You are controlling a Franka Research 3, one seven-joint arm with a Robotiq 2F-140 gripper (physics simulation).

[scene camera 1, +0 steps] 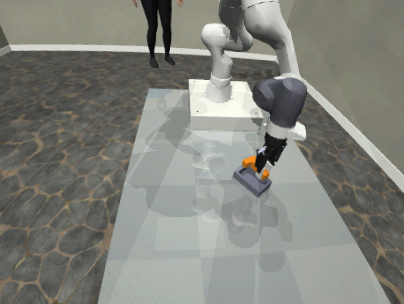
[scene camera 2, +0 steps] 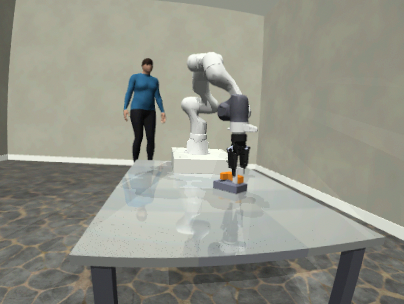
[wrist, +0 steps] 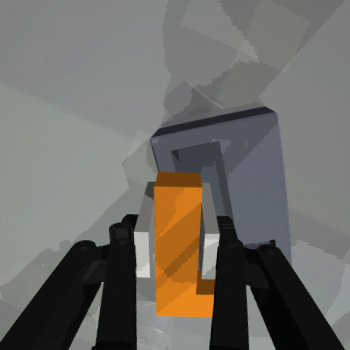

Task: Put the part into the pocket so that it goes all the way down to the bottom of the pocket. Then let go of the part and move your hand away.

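Observation:
The orange part (scene camera 1: 248, 162) (scene camera 2: 226, 176) (wrist: 177, 240) is a bar with a short foot bent to the right at its near end in the wrist view. My gripper (scene camera 1: 262, 167) (scene camera 2: 239, 175) (wrist: 177, 200) is shut on the bar, one pale pad on each side. The grey block (scene camera 1: 253, 185) (scene camera 2: 230, 187) (wrist: 255, 175) with the pocket (wrist: 200, 160) lies on the table. The part overlaps the block's left rim and the pocket in the wrist view and looks slightly turned against the pocket's long sides. It is not down inside the pocket; whether it touches the rim is hidden.
The glossy pale table (scene camera 1: 180, 240) (scene camera 2: 200, 240) carries the block. The white robot base (scene camera 1: 225, 122) (scene camera 2: 200, 165) stands at the table's far end. A person (scene camera 1: 160, 30) (scene camera 2: 145, 95) stands on the floor behind the table.

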